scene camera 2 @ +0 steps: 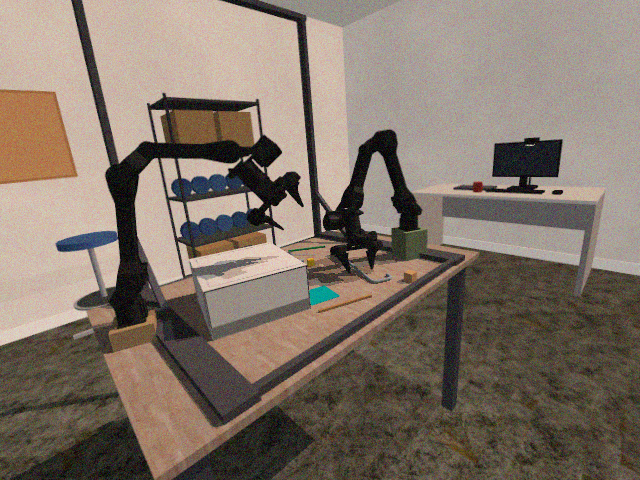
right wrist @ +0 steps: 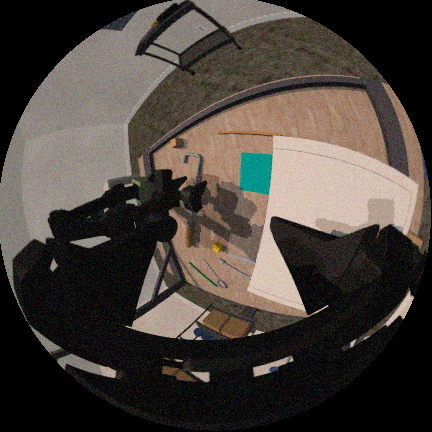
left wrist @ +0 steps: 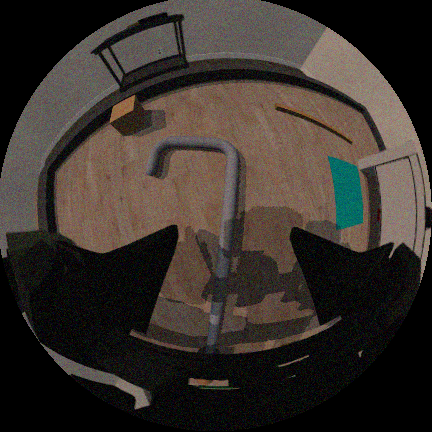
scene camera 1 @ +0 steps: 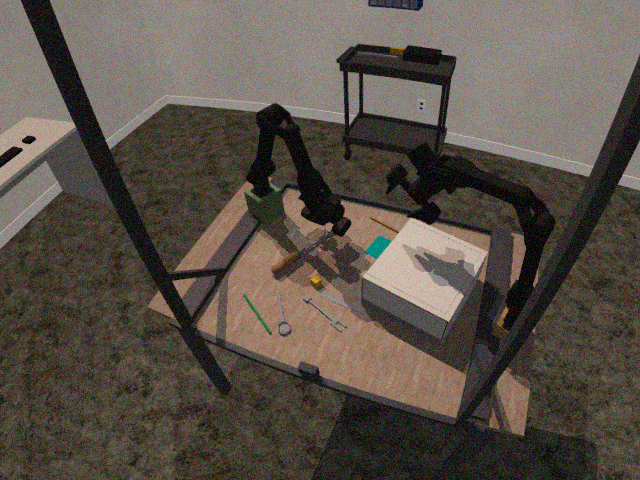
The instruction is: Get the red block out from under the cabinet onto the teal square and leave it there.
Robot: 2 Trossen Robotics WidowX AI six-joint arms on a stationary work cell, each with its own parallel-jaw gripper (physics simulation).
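Frame: origin at the left arm's base, x down, y right, z back, level; metres.
Where they show: left gripper, fingertip midpoint: (scene camera 2: 361, 271) (right wrist: 195, 178) (left wrist: 237, 232) (scene camera 1: 333, 229); right gripper, fingertip midpoint: (scene camera 2: 293, 218) (right wrist: 214, 224) (scene camera 1: 397, 204); left arm's base, link origin: (scene camera 2: 409, 228) (right wrist: 135, 190) (scene camera 1: 262, 190); right arm's base, link origin: (scene camera 2: 133, 319).
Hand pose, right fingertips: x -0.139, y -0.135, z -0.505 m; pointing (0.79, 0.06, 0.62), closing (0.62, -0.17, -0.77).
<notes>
Things, the pixels of their top centre, and the offset from my right fingertips. "*": a spot on its surface instead.
- white cabinet, top centre: (right wrist: 339, 255) (scene camera 1: 428, 264) (scene camera 2: 243, 261) dx +0.116, dy +0.034, dz -0.158 m
- flat teal square, surface spot: (left wrist: 347, 195) (right wrist: 253, 174) (scene camera 2: 321, 293) (scene camera 1: 380, 248) * dx +0.251, dy -0.015, dz +0.062 m
- small dark red patch, surface spot: (left wrist: 379, 215) * dx +0.244, dy +0.000, dz -0.111 m
- grey hooked rod, surface spot: (left wrist: 231, 185) (right wrist: 196, 167) (scene camera 2: 367, 276) * dx +0.239, dy +0.005, dz +0.242 m
- wooden handle, top centre: (scene camera 1: 286, 258) (right wrist: 186, 235) dx +0.217, dy +0.254, dz +0.244 m
- yellow cube, top centre: (scene camera 1: 315, 279) (right wrist: 215, 248) (scene camera 2: 310, 259) dx +0.227, dy +0.242, dz +0.115 m
- wrench, top centre: (scene camera 1: 323, 311) (right wrist: 237, 272) dx +0.243, dy +0.305, dz +0.018 m
- spoon-like tool, top centre: (scene camera 1: 281, 311) (right wrist: 212, 273) dx +0.244, dy +0.397, dz +0.111 m
- green stick, top centre: (scene camera 1: 256, 312) dx +0.245, dy +0.453, dz +0.166 m
- orange-brown block, top centre: (left wrist: 121, 107) (scene camera 2: 410, 272) (right wrist: 172, 142) dx +0.222, dy -0.072, dz +0.360 m
- thin wooden stick, top centre: (left wrist: 324, 123) (right wrist: 245, 131) (scene camera 2: 346, 302) (scene camera 1: 390, 226) dx +0.245, dy -0.119, dz +0.102 m
The white cabinet (scene camera 1: 403, 268) (scene camera 2: 258, 304) (left wrist: 397, 190) (right wrist: 325, 185) stands beside the flat teal square (scene camera 1: 377, 246) (scene camera 2: 324, 295) (left wrist: 347, 195) (right wrist: 255, 172). A small dark red patch (left wrist: 379, 215) shows in the shadow at the cabinet in the left wrist view; the red block is otherwise hidden. A grey hooked rod (scene camera 2: 364, 273) (left wrist: 231, 185) (right wrist: 200, 165) with a wooden handle (scene camera 1: 285, 263) lies on the table. My left gripper (scene camera 2: 360, 268) (left wrist: 237, 232) is open low over its shaft, which runs between the fingers as seen from the wrist. My right gripper (scene camera 1: 400, 204) (scene camera 2: 292, 217) (right wrist: 214, 224) is open, high near the cabinet.
A yellow cube (scene camera 1: 316, 281) (scene camera 2: 310, 262) (right wrist: 218, 247), wrench (scene camera 1: 324, 313), spoon-like tool (scene camera 1: 284, 327) and green stick (scene camera 1: 256, 313) lie on the table. An orange-brown block (scene camera 2: 409, 275) (left wrist: 125, 117) and a thin wooden stick (scene camera 2: 344, 303) (left wrist: 315, 121) lie near the table's edge frame.
</notes>
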